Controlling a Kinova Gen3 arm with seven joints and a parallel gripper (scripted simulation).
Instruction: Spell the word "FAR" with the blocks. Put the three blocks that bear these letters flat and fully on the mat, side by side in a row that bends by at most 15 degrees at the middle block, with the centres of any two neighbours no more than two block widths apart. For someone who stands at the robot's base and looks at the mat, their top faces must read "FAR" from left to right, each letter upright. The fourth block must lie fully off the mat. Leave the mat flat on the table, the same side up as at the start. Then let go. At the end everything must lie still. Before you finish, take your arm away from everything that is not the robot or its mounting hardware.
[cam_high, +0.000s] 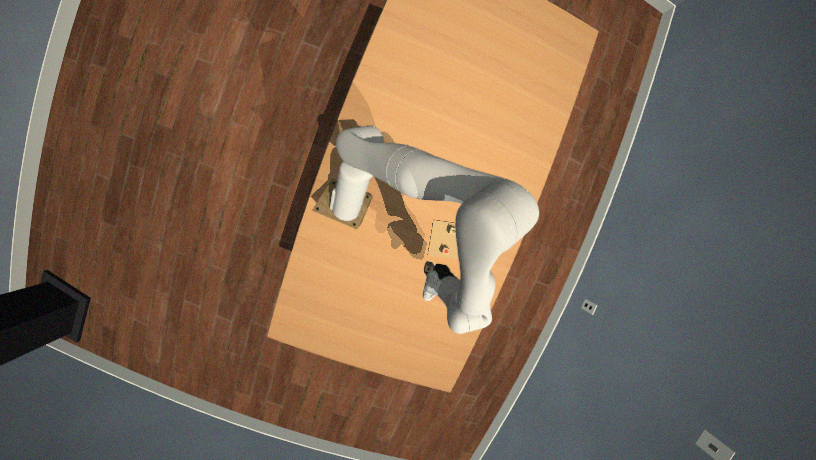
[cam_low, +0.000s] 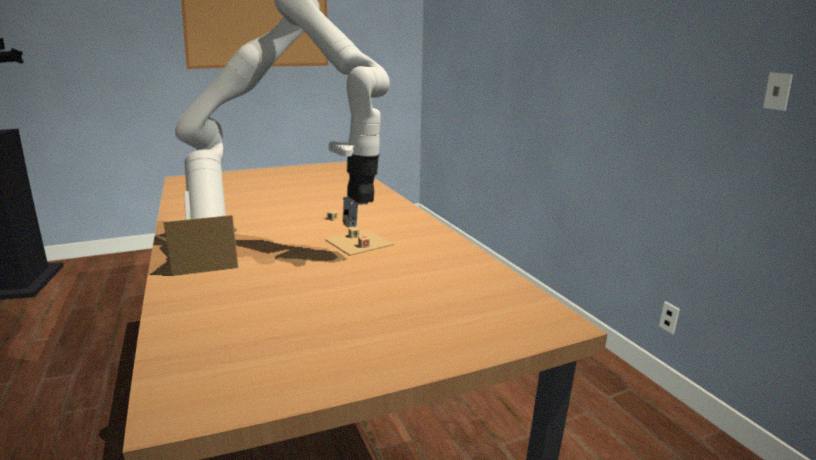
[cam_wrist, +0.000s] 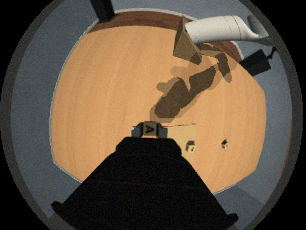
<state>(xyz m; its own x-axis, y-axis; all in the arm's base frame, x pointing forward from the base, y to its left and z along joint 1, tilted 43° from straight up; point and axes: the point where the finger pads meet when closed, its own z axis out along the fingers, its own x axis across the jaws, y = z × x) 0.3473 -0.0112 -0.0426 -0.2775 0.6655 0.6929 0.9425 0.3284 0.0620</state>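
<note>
My hand is 40 mm short of the tan mat, 110 mm to the right of it and 110 mm above it.
</note>
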